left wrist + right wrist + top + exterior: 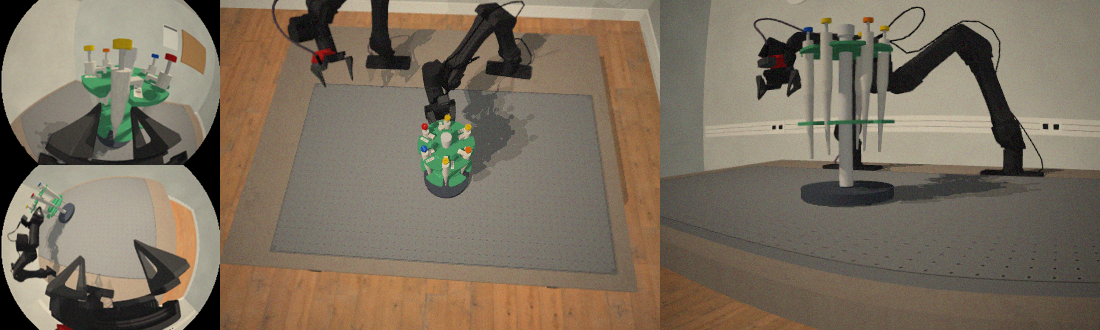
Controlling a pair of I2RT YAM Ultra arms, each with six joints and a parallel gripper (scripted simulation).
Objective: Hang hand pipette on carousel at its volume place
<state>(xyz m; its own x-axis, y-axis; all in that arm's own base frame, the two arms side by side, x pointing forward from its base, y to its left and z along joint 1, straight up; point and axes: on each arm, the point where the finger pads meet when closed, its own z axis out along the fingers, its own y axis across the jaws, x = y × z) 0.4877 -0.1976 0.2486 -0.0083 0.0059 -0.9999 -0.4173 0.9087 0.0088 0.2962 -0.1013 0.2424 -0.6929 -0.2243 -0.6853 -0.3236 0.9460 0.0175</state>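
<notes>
The pipette is 10 mm ahead of my left hand, 10 mm to the right of it and 20 mm below it.
</notes>
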